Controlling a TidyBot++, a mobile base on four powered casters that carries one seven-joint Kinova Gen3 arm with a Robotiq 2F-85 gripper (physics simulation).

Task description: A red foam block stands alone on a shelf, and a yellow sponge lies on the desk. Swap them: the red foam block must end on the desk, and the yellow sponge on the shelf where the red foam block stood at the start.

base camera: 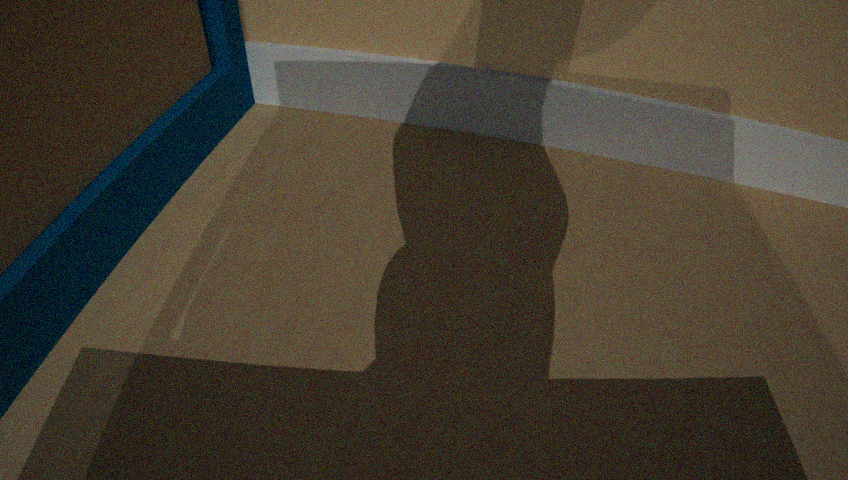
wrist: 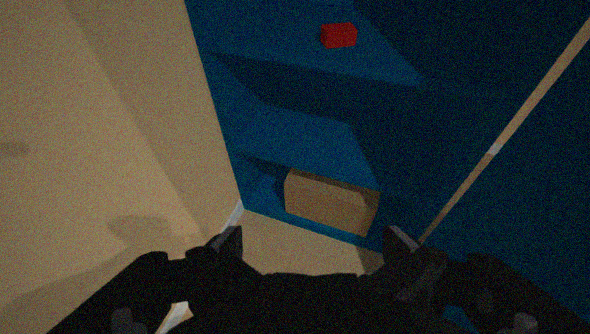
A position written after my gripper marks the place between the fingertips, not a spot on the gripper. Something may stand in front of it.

Note:
I see my gripper [wrist: 311,241], a red foam block [wrist: 336,35] and a blue shelf rack [wrist: 521,208].
The base camera view does not show the red foam block: it is out of frame.

